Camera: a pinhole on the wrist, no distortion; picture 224 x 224 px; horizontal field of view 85.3 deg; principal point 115.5 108.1 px. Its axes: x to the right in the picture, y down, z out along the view. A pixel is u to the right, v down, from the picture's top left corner.
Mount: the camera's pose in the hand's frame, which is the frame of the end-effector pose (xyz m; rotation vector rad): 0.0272 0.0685 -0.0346 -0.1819 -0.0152 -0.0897
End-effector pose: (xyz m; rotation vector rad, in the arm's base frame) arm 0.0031 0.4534 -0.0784 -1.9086 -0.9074 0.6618
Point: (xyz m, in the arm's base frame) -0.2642 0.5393 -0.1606
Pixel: 77.0 34.1
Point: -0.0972 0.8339 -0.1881
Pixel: 210.8 42.9
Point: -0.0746 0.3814 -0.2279
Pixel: 7.2 133.3
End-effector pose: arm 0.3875 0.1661 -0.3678 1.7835 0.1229 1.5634
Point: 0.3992 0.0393 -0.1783
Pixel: 167.0 212.7
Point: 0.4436 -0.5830 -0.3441
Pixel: 16.6 188.5
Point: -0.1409 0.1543 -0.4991
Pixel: behind the camera
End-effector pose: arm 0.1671 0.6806 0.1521 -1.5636 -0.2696 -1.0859
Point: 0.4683 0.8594 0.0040
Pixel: 98.4 146.9
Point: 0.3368 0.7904 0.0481
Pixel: 83.8 129.3
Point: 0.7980 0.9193 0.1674
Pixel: 162.0 148.0
